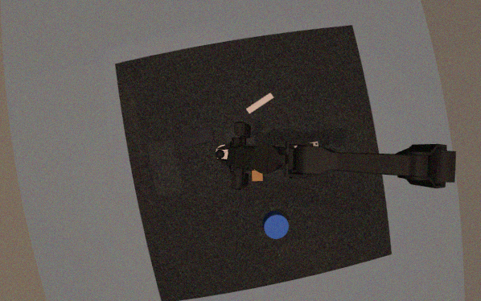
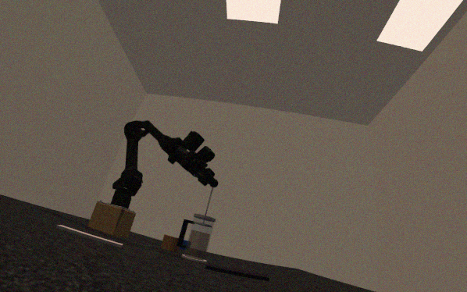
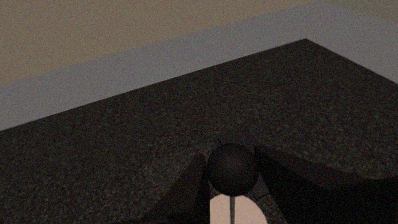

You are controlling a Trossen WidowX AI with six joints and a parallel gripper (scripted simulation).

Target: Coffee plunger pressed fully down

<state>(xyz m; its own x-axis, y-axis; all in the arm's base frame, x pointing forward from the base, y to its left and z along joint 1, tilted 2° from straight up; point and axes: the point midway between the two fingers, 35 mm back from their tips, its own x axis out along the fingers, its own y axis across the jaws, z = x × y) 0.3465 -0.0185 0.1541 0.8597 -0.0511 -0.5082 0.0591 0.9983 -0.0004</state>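
Right now my gripper tip is 3 cm past the coffee press and 13 cm above it. The rest, counted from my gripper tip: orange block 15 cm behind, 11 cm to the left, 23 cm below; pale flat strip 18 cm behind, 25 cm to the right, 25 cm below; blue disc 25 cm behind, 36 cm to the left, 23 cm below.
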